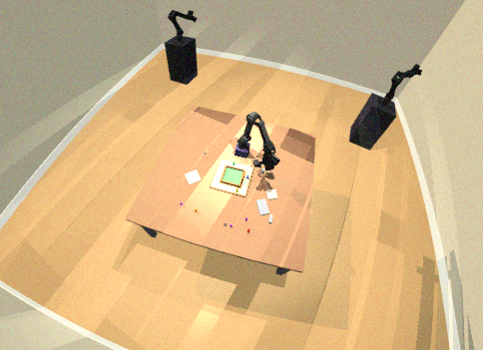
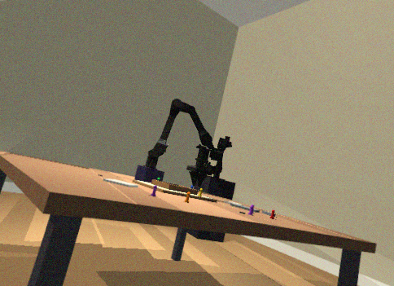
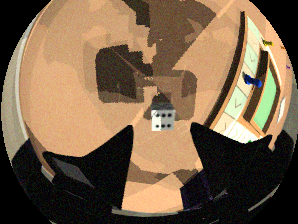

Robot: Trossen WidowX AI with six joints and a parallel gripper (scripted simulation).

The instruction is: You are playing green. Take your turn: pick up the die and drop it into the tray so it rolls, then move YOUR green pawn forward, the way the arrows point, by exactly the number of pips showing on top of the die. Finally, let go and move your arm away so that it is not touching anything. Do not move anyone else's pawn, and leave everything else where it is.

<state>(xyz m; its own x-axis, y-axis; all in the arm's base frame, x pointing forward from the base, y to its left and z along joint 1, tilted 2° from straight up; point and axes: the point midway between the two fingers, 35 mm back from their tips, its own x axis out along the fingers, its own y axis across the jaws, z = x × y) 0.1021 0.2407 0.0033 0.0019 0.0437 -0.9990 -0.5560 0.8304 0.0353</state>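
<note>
My gripper tip is 30 mm above the white die. Also, from my gripper tip: blue pawn 120 mm ahead, 90 mm to the right, 10 mm below; then green pawn 60 mm ahead, 240 mm to the right, 10 mm below; then green tray 160 mm ahead, 200 mm to the right, 40 mm below.
</note>
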